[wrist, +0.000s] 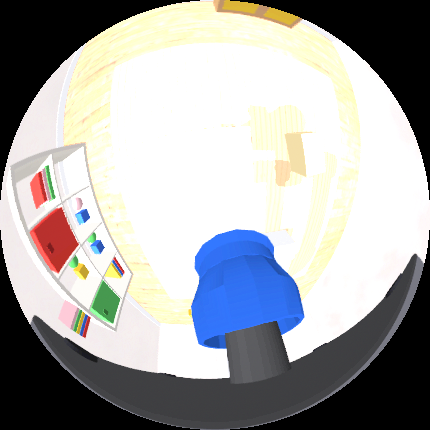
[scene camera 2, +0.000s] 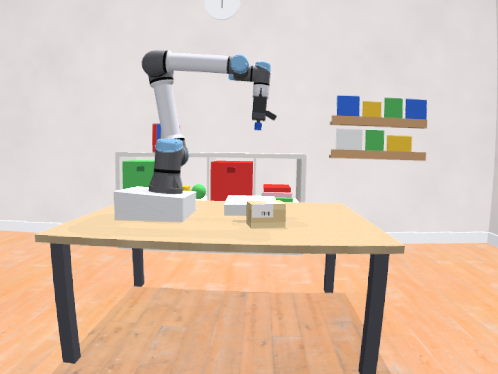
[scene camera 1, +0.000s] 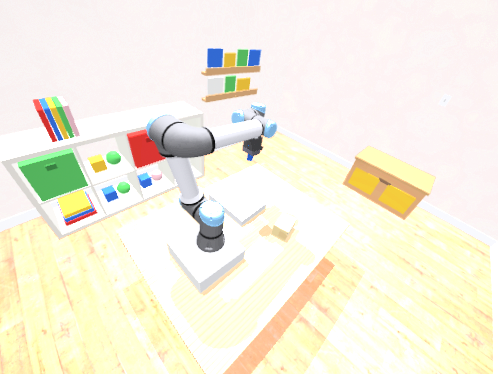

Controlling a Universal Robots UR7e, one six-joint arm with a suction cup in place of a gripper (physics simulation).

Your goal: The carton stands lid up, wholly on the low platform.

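Pixels of known places: end effector, tool point: [wrist: 235,264] [scene camera 2: 257,129] [scene camera 1: 249,159]; arm's base, origin of the base link: [scene camera 2: 165,191] [scene camera 1: 210,240].
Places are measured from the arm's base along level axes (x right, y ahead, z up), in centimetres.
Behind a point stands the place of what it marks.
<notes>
A small tan carton [scene camera 1: 284,229] {y 38.2, x 20.6, z -1.0 cm} [scene camera 2: 266,215] {y 43.7, x 22.2, z -5.3 cm} [wrist: 296,154] {y 42.1, x 12.8, z -4.9 cm} stands on the table [scene camera 2: 325,225] {y 66.9, x 15.8, z -10.0 cm}, apart from the low white platform [scene camera 1: 252,212] {y 36.1, x -3.3, z -5.3 cm} [scene camera 2: 235,207] {y 30.5, x -2.2, z -6.5 cm}. In the scene camera 2 view it is in front of the platform and partly covers its right end. A white label with dark marks is on its side facing that camera; which face is the lid I cannot tell. My suction gripper [scene camera 1: 250,157] [scene camera 2: 258,126] [wrist: 235,245], with a blue cup, hangs high above the table. It is open and holds no carton. The platform's outline is washed out in the wrist view.
The arm's base stands on a thicker white block [scene camera 1: 222,272] {y -4.4, x 15.4, z -5.8 cm} [scene camera 2: 150,205] {y -2.2, x 15.4, z -3.7 cm} at the left of the table in the scene camera 2 view. A white cube shelf [scene camera 1: 180,111] [scene camera 2: 301,175] and a wooden cabinet [scene camera 1: 395,167] stand beyond the table. Two small shelves hang on the wall.
</notes>
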